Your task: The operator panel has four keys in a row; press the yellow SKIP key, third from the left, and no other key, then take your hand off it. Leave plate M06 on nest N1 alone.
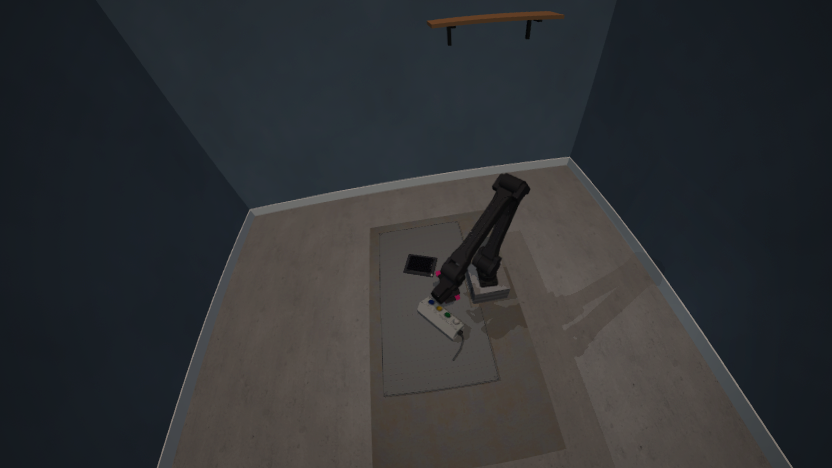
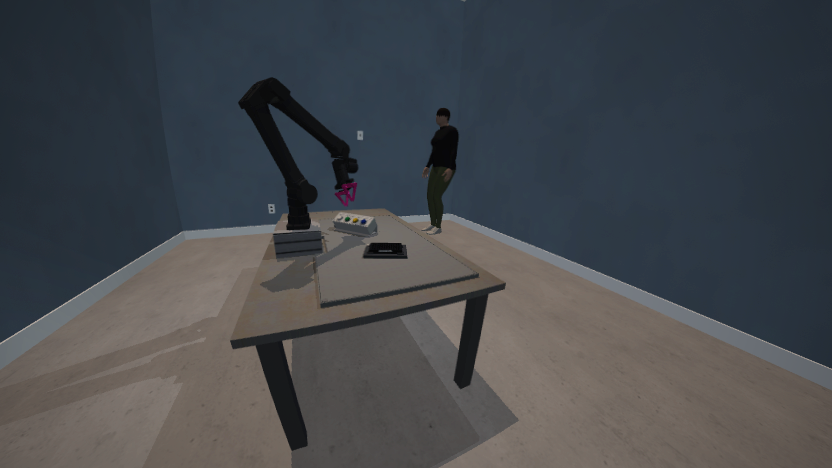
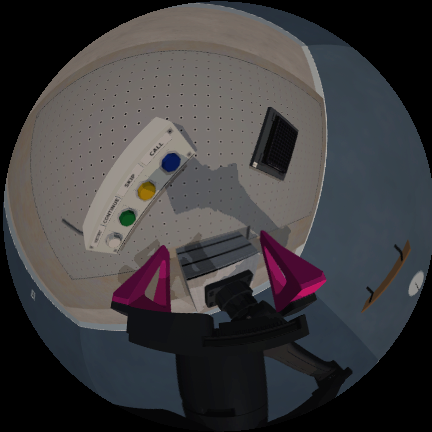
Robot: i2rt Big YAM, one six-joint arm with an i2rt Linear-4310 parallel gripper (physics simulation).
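Frame: origin at the arm's base, x up, y right, z ahead, level; metres.
Where they show: gripper, fingertip midpoint: (image 2: 349, 203) (image 3: 211, 242); arm's base at its link origin: (image 1: 486, 275) (image 2: 299, 225) (image 3: 226, 287).
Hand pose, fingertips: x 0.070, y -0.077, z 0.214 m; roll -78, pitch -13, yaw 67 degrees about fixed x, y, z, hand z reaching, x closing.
Things, the pixels of their top centre, and the offset from my fingertips. "spot": a spot on its surface instead. Level surfaces: height alone.
- off-white operator panel at its top centre: (image 3: 121, 199) (image 1: 439, 313) (image 2: 354, 215) dx -0.074, dy -0.092, dz +0.030 m
- yellow SKIP key at its top centre: (image 3: 145, 192) (image 1: 439, 307) (image 2: 355, 218) dx -0.083, dy -0.058, dz +0.032 m
- green CONTINUE key at its top centre: (image 3: 125, 220) (image 2: 347, 217) dx -0.083, dy -0.094, dz -0.004 m
- blue CALL key at its top centre: (image 3: 170, 162) (image 2: 363, 219) dx -0.083, dy -0.023, dz +0.067 m
- white key at its top centre: (image 3: 111, 244) dx -0.083, dy -0.129, dz -0.039 m
- black plate at its top centre: (image 3: 283, 144) (image 2: 385, 246) (image 1: 420, 263) dx -0.132, dy +0.231, dz +0.115 m
- dark nest at its top centre: (image 3: 281, 144) (image 2: 385, 248) (image 1: 420, 263) dx -0.140, dy +0.231, dz +0.115 m
- mat at its surface level: dx -0.158 m
- cable at a spot on its surface: (image 3: 72, 226) (image 1: 456, 353) spot: dx -0.155, dy -0.256, dz -0.030 m
The off-white operator panel (image 1: 435, 321) (image 3: 120, 172) lies on the perforated mat, its keys facing up. The yellow SKIP key (image 1: 439, 308) (image 2: 355, 220) (image 3: 146, 190) sits between the green CONTINUE key (image 2: 347, 219) (image 3: 127, 218) and the blue CALL key (image 2: 363, 221) (image 3: 171, 162). The white key (image 3: 114, 240) is at the cable end. My gripper (image 2: 347, 202) (image 3: 211, 242) is open and empty, with magenta fingers, above the table on the arm-base side of the panel, touching no key. A black plate (image 2: 386, 248) (image 3: 281, 145) sits in a dark nest (image 3: 262, 137); its markings are not readable.
The grey arm base block (image 1: 490, 295) (image 2: 297, 243) (image 3: 215, 255) stands beside the mat (image 1: 407, 372) (image 2: 395, 282). A cable (image 1: 459, 349) (image 3: 72, 226) leaves the panel's white-key end. A person (image 2: 445, 148) stands beyond the table. A wooden shelf (image 1: 494, 19) is on the wall.
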